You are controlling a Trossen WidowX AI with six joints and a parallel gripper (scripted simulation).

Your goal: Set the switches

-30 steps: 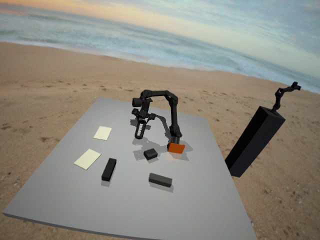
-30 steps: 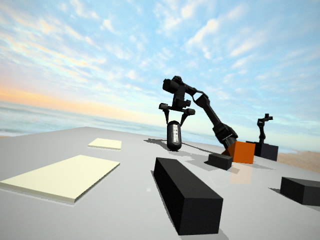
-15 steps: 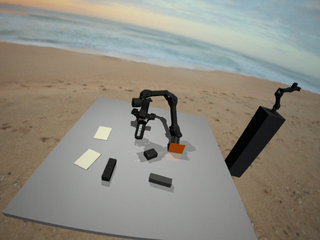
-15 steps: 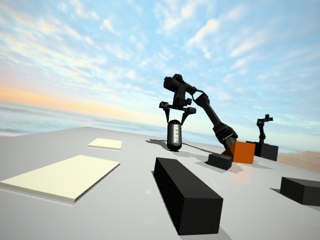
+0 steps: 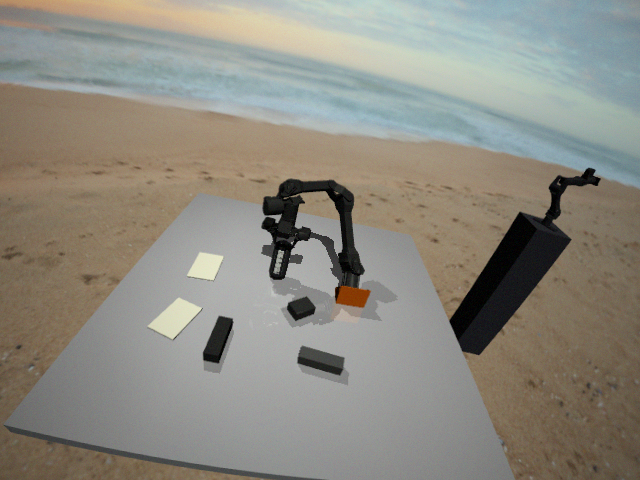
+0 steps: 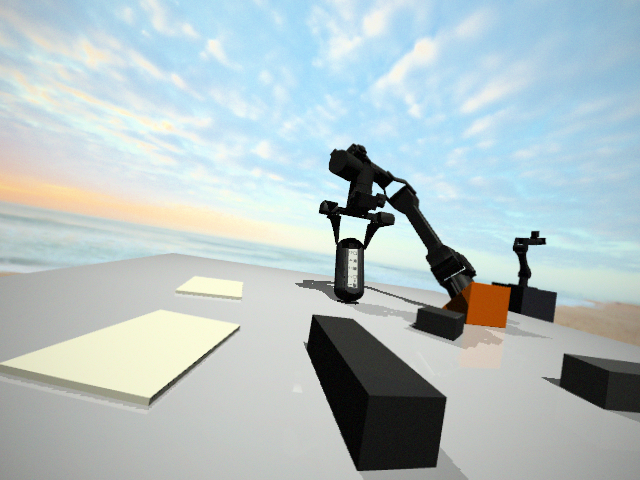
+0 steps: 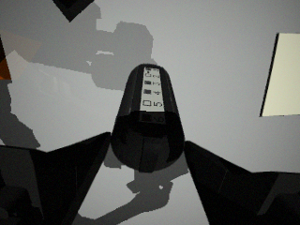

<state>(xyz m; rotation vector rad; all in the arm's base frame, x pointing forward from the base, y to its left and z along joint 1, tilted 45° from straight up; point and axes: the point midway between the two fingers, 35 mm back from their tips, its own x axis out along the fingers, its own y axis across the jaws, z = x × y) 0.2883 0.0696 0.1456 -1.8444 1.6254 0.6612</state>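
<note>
My gripper tip is 14 cm past the small dark block, 20 cm to the right of it and 11 cm above it. The rest, counted from my gripper tip: long black block (9 cm ahead, 42 cm to the left, 11 cm below); then grey block (24 cm behind, 40 cm to the left, 11 cm below).
</note>
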